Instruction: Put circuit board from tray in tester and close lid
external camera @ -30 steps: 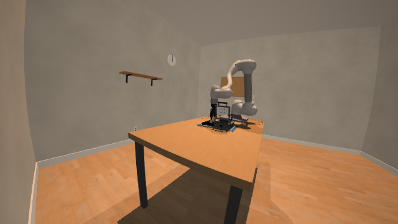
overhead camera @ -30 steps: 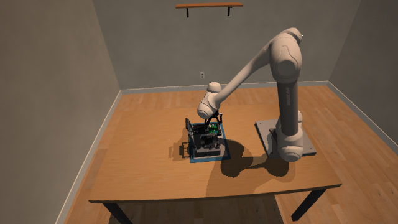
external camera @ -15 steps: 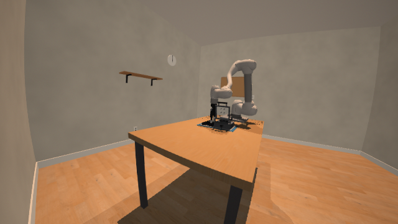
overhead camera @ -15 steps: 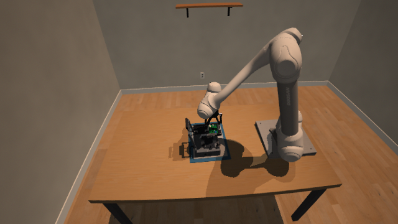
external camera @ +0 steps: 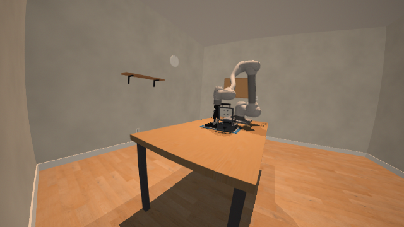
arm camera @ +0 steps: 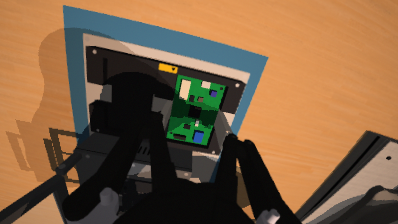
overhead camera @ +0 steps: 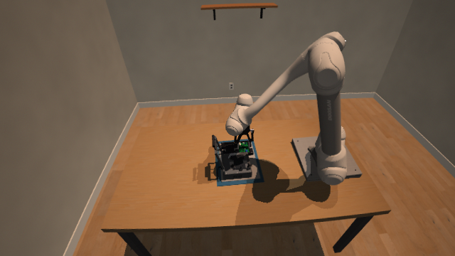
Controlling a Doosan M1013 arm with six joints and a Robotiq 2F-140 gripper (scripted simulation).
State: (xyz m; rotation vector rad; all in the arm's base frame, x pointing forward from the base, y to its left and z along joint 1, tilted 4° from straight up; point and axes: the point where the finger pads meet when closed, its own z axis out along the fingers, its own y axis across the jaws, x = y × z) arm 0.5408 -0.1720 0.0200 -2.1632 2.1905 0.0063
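Now: hand 20 mm above the green circuit board. From my hand the other things lie so: dark block (230 mm to the left, 50 mm above); then tester lid (190 mm ahead, 170 mm to the left, 140 mm above).
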